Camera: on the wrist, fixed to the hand. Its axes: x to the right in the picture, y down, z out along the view.
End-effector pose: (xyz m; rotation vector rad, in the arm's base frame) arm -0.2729 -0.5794 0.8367 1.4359 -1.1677 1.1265
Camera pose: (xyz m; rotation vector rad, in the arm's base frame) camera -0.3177 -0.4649 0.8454 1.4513 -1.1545 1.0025
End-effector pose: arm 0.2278 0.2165 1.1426 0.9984 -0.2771 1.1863
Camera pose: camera 0.1588 0.3006 1.0846 0.9723 -0.3025 1.0805
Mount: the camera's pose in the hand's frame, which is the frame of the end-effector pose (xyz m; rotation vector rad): -0.0116 0.0329 -0.1182 -0.0616 -0.0413 -0.0790
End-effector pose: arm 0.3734 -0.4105 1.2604 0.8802 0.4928 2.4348
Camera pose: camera 0.2912 -0.4628 1.1850 0.8671 0.4271 2.3428
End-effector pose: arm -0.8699 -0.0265 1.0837 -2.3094 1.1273 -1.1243
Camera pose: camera -0.9826 -0.0334 1.1332 -2.4323 1.0787 -1.0786
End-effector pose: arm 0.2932 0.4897 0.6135 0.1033 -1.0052 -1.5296
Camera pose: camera 0.3910 0.4417 0.5558 0.0690 -0.9957 -1.6392
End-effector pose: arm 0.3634 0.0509 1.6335 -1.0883 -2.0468 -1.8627
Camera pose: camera 0.3514 -0.0636 1.6775 -1.0844 -2.0971 -1.9691
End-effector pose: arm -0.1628 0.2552 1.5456 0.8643 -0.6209 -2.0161
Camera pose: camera -0.0517 0.2346 1.4965 0.8239 -0.5523 -2.1177
